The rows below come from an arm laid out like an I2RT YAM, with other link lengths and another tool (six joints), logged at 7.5 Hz.
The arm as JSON. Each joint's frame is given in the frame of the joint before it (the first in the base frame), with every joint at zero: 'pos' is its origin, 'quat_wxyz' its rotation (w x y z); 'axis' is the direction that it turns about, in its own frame. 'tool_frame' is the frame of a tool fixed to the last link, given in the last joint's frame.
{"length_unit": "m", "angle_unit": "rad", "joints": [
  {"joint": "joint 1", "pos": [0.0, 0.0, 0.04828], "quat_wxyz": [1.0, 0.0, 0.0, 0.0], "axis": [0.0, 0.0, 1.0]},
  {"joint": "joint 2", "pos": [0.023, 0.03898, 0.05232], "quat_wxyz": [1.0, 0.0, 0.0, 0.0], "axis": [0.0, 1.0, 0.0]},
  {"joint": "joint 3", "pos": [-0.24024, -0.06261, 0.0], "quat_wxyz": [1.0, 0.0, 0.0, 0.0], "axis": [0.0, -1.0, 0.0]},
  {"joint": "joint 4", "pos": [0.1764, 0.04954, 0.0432], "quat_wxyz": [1.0, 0.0, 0.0, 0.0], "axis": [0.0, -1.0, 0.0]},
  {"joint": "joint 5", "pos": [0.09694, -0.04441, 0.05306], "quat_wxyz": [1.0, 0.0, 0.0, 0.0], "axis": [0.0, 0.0, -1.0]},
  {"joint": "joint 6", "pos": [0.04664, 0.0, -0.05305], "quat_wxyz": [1.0, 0.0, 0.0, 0.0], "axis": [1.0, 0.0, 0.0]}
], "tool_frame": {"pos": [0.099, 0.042, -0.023], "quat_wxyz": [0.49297, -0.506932, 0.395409, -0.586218]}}
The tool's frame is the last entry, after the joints.
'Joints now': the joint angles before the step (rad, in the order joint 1, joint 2, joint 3, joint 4, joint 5, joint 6). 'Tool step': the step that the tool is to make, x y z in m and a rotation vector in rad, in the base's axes. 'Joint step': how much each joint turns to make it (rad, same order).
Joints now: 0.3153 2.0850 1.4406 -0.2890 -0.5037 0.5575
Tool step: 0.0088 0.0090 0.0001 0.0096 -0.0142 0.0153
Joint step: 0.0118 0.0430 0.0599 -0.0003 -0.0058 0.0000
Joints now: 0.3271 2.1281 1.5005 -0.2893 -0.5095 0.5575
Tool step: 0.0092 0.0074 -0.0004 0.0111 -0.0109 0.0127
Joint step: 0.0069 0.0451 0.0629 -0.0041 -0.0091 -0.0004
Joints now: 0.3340 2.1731 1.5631 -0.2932 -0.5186 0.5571
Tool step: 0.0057 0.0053 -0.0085 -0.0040 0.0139 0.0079
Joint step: 0.0065 0.0515 0.0544 -0.0177 -0.0015 -0.0007
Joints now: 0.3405 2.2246 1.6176 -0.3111 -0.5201 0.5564
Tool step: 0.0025 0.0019 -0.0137 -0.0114 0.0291 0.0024
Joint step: 0.0022 0.0490 0.0348 -0.0175 0.0007 -0.0009
